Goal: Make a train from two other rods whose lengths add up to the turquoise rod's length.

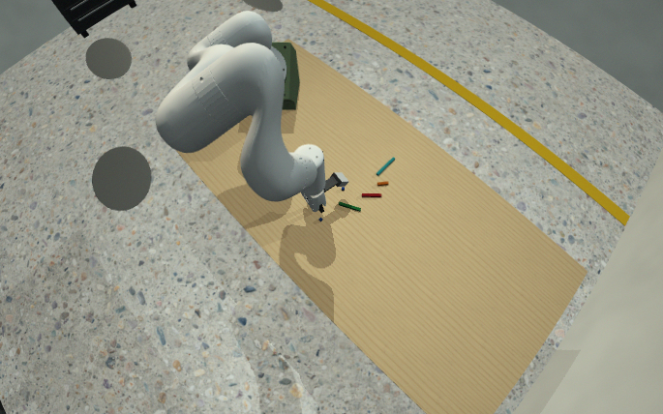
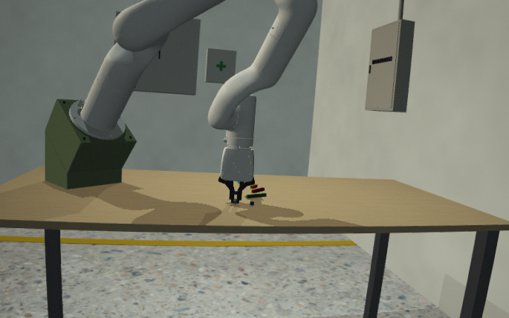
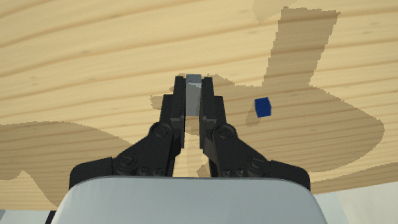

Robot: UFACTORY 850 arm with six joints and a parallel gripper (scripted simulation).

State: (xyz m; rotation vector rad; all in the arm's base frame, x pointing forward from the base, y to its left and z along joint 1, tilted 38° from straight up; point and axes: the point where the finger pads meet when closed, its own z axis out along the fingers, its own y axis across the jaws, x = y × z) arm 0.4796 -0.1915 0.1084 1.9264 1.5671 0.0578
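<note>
Right now the grey rod is 2 cm below my hand. The rest, counted from my hand: green rod 9 cm ahead, 8 cm to the left, 2 cm below; then red rod 13 cm ahead, 16 cm to the left, 2 cm below; then orange rod 13 cm ahead, 23 cm to the left, 2 cm below.
</note>
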